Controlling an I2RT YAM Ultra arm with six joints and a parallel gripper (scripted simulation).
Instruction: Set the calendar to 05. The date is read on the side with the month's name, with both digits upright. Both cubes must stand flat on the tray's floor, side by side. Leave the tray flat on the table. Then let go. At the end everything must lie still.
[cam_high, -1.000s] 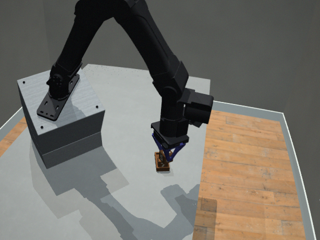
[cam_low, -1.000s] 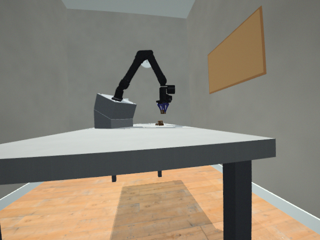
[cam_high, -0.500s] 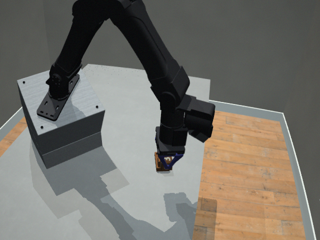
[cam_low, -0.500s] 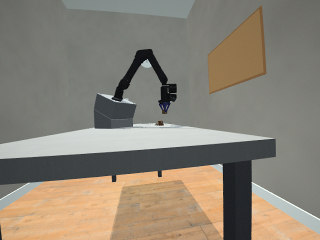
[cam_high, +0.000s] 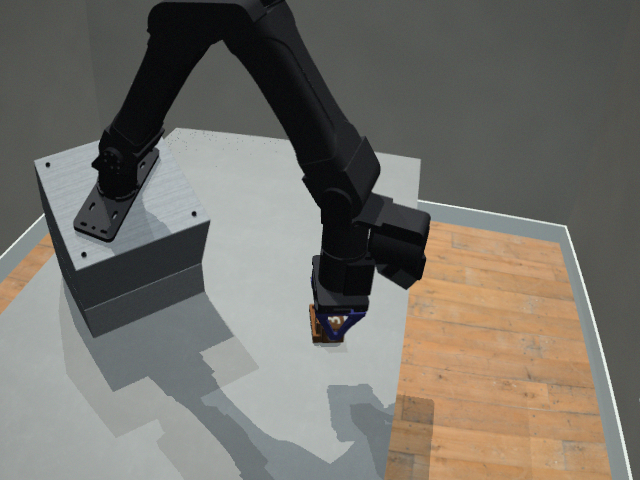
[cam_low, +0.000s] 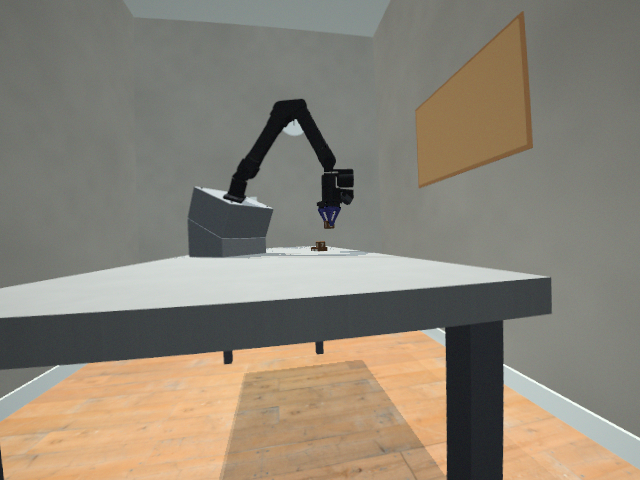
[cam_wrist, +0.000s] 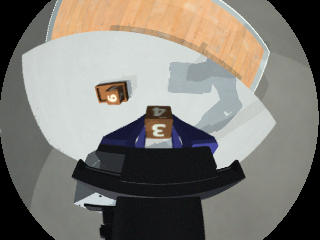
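The brown tray lies 2 cm behind my hand, 11 cm to the left of it and 10 cm below it. Round my hand: brown wooden cube right at my hand.
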